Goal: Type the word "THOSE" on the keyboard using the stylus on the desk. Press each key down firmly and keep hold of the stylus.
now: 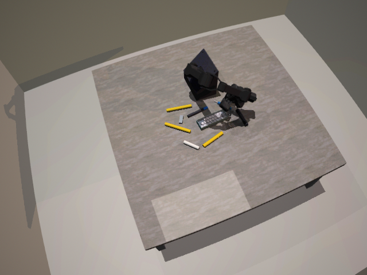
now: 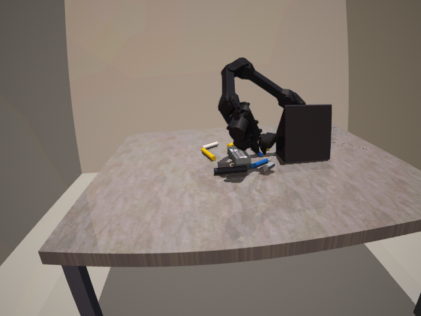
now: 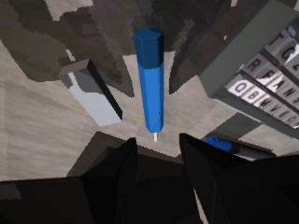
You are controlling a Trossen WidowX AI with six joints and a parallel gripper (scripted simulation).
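My gripper tip is now 10 mm past the blue stylus, 10 mm to the left of it and 40 mm above it. Round my gripper tip: black cylinder 130 mm ahead, 70 mm to the left, 30 mm below; then grey-white cylinder 200 mm ahead, 280 mm to the right, 30 mm below; then grey block 20 mm behind, 40 mm to the left, 40 mm below.
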